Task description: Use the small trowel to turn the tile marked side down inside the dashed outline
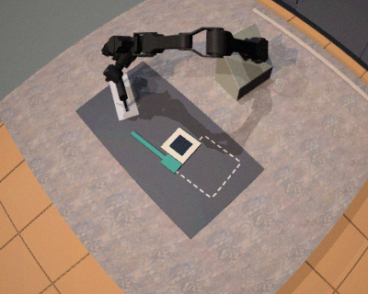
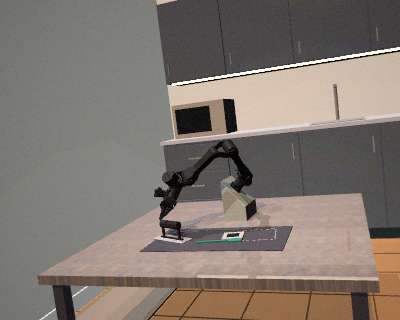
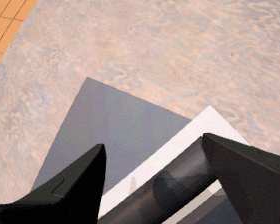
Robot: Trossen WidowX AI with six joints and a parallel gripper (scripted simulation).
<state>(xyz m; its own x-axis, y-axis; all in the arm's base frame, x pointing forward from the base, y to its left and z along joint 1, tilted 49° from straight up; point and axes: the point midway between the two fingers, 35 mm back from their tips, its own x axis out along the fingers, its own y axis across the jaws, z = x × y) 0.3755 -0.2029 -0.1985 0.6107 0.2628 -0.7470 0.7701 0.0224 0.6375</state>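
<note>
Right now the dark mat is 1 cm ahead of my gripper tip, 28 cm to the left of it and 12 cm below it. Also, from my gripper tip: cream tile: 1 cm behind, 34 cm to the left, 10 cm below; then teal trowel: 6 cm ahead, 32 cm to the left, 10 cm below.
</note>
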